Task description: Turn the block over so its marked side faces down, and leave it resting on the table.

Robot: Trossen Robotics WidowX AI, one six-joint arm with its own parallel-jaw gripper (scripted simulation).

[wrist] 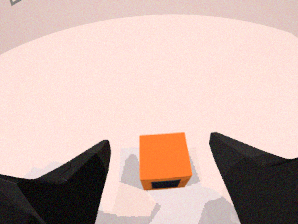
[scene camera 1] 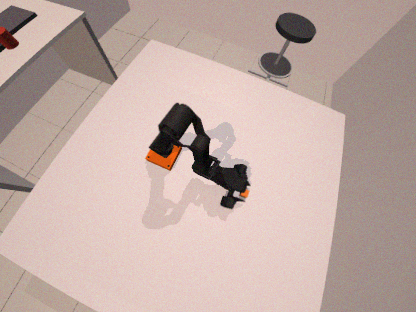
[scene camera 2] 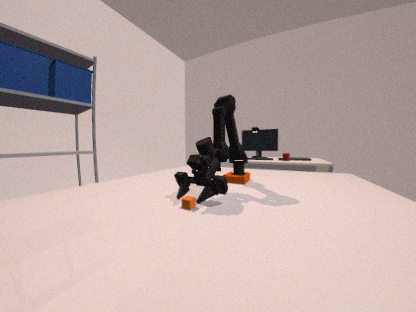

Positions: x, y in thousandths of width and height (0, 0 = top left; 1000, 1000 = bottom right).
Scene:
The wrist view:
my gripper: 539, 636
orange block: 552, 725
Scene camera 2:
my gripper: 448, 643

